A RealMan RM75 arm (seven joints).
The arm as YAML. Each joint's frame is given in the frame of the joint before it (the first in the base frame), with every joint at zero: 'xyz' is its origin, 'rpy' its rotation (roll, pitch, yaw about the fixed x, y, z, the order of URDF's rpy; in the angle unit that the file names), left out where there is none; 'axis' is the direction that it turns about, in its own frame. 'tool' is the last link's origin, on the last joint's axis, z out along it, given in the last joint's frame.
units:
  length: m
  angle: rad
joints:
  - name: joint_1
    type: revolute
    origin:
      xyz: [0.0, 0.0, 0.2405]
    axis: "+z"
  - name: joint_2
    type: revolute
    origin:
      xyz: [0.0, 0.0, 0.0]
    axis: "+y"
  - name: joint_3
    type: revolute
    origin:
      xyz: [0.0, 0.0, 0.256]
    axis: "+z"
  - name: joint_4
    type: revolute
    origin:
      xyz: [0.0, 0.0, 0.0]
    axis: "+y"
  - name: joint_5
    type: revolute
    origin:
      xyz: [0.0, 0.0, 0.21]
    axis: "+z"
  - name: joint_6
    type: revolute
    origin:
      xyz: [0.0, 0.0, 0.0]
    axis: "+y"
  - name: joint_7
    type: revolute
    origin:
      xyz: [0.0, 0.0, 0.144]
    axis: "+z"
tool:
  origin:
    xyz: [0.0, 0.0, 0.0]
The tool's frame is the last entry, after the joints.
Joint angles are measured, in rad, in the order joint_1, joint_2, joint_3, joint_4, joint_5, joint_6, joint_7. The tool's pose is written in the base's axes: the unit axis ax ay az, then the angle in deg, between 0 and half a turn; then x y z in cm. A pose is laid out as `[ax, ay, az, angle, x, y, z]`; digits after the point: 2 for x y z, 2 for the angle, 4 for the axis.
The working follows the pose.
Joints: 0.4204 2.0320 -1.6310 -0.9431 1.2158 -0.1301 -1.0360
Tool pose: [-0.9321, 0.3241, 0.1616, 102.15, 25.61, 43.20, 3.68]
Where each joint sits with the arm in this pose, in the base's axes (m; each line is computed from the numbers above, not from the rounded line before):
joint_1: 0.0000 0.0000 0.2405
joint_2: 0.0000 0.0000 0.2405
joint_3: 0.2093 0.0936 0.1266
joint_4: 0.2093 0.0936 0.1266
joint_5: 0.2367 0.2917 0.0625
joint_6: 0.2367 0.2917 0.0625
joint_7: 0.2561 0.4320 0.0368
the tool: 0.2561 0.4320 0.0368

